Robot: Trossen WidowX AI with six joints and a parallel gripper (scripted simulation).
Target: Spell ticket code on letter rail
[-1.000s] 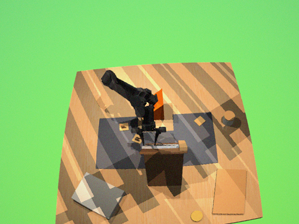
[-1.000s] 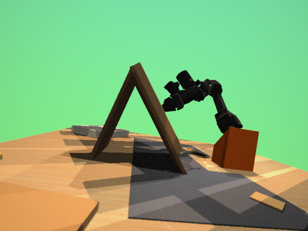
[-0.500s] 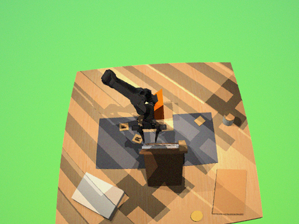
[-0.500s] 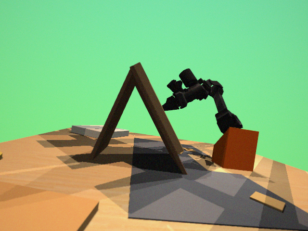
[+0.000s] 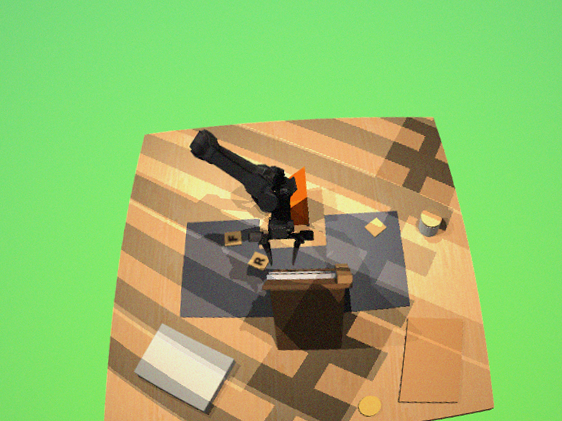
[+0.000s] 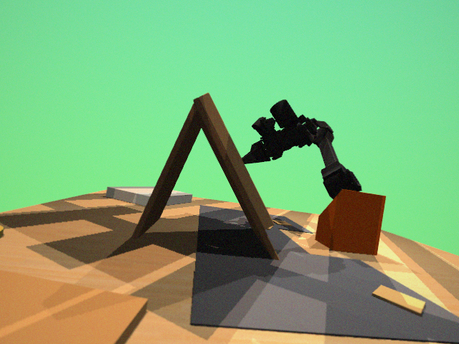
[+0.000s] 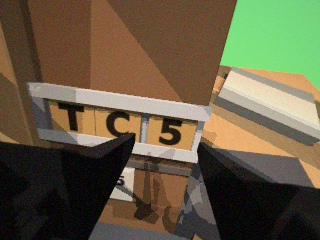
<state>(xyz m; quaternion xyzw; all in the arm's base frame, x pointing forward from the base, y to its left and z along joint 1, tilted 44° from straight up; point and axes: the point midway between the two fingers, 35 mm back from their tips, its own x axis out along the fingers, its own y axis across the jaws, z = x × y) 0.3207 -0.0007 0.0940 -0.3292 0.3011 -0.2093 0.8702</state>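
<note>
My gripper tip is now 100 mm above the white ticket, 80 mm to the right of it and 10 mm past it. Round my gripper tip: dark mat: 190 mm below, 140 mm behind, 40 mm to the left; flat tan slab: 420 mm to the left, 360 mm ahead, 180 mm below.
</note>
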